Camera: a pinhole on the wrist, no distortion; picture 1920 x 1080 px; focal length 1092.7 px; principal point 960.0 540.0 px. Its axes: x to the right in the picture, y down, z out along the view. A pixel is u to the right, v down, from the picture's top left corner.
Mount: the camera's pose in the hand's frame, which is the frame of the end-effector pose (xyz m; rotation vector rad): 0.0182 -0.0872 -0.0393 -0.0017 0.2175 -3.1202
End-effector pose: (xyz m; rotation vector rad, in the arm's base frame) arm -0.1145 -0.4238 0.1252 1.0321 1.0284 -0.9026
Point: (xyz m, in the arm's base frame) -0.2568 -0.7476 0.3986
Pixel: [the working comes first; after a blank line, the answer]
In the camera's frame: 0.2842 0.0135 0.3693

1801 580
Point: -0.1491 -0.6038 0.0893
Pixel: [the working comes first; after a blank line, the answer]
In the camera's frame: -0.0262 -0.0251 0.1957

814 400
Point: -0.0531 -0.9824 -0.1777
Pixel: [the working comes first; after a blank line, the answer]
In the camera's frame: -0.3475 0.0065 0.5415

259 553
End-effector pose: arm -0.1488 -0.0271 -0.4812 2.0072 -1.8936 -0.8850
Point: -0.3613 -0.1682 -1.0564
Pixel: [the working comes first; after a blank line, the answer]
In the camera's frame: -0.2717 -0.0344 0.5829

451 476
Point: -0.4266 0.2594 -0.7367
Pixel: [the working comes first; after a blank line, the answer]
In the camera's frame: 0.2198 -0.2005 0.4411

1505 43
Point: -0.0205 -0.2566 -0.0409
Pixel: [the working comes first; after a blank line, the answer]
In the camera's frame: -0.0897 -0.1948 -0.4642

behind the camera
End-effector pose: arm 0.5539 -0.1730 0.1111 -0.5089 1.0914 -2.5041
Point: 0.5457 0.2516 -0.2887
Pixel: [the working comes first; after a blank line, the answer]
In the camera's frame: 0.2763 -0.0511 -0.4941

behind the camera
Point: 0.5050 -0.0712 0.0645
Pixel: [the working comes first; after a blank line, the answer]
In the camera's frame: 0.0301 -0.0379 -0.0820

behind the camera
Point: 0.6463 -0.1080 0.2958
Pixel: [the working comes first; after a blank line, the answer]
In the camera's frame: 0.0963 0.0519 0.1678

1587 878
